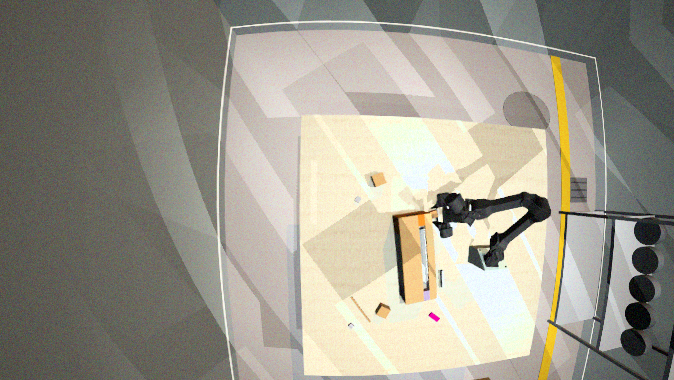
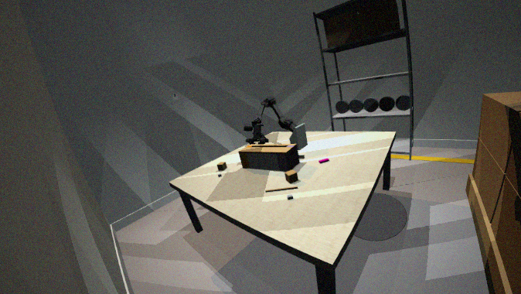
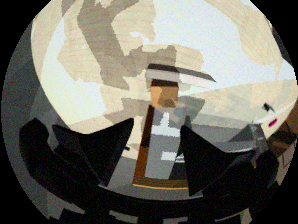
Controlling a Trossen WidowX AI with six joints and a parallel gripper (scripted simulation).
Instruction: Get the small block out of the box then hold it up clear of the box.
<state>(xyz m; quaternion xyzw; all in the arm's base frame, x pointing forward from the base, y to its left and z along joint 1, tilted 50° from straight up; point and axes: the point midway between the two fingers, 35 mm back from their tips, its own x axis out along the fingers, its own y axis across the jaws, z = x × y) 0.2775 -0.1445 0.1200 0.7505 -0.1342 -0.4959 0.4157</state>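
My gripper tip is now 40 mm above the small tan block and 20 mm past it. The rest, counted from my gripper tip: thin stick (480 mm to the left, 260 mm ahead, 60 mm below); tan box (180 mm to the left, 20 mm ahead); magenta block (510 mm to the left, 110 mm behind, 50 mm below).
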